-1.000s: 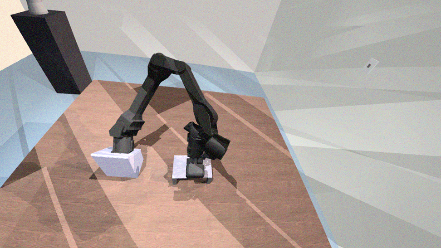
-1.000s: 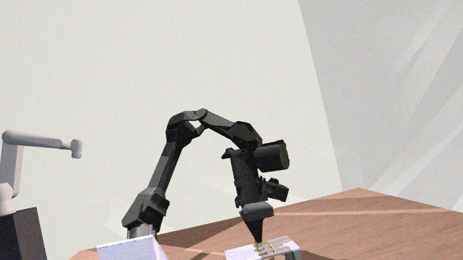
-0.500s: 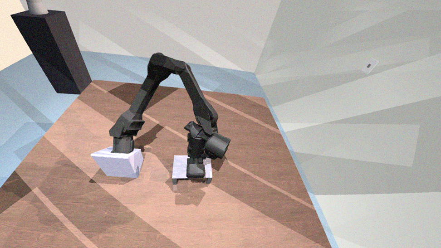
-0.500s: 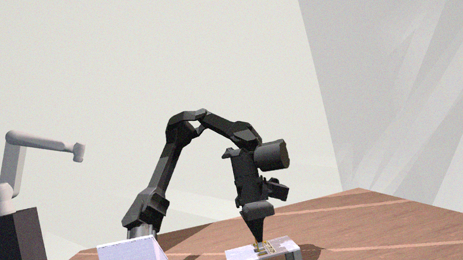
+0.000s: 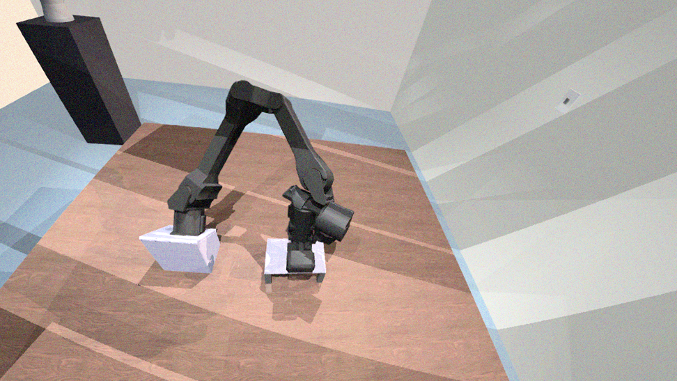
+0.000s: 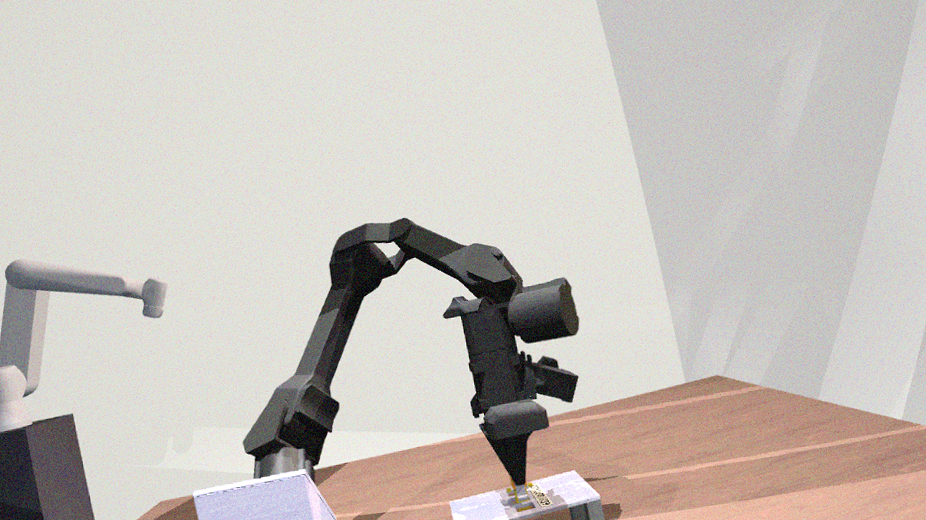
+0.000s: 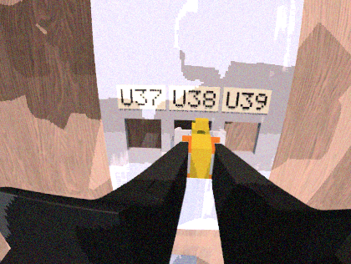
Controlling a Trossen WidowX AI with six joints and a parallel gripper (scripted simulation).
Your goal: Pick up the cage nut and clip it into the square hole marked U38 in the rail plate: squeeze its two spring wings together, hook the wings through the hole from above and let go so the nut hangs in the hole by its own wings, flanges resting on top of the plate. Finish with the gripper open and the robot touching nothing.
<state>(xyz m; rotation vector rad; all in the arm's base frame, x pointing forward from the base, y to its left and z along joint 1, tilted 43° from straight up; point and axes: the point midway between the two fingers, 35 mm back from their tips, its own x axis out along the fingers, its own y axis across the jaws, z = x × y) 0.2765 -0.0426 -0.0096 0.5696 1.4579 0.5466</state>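
Right now the cage nut is 10 mm below my gripper tip.
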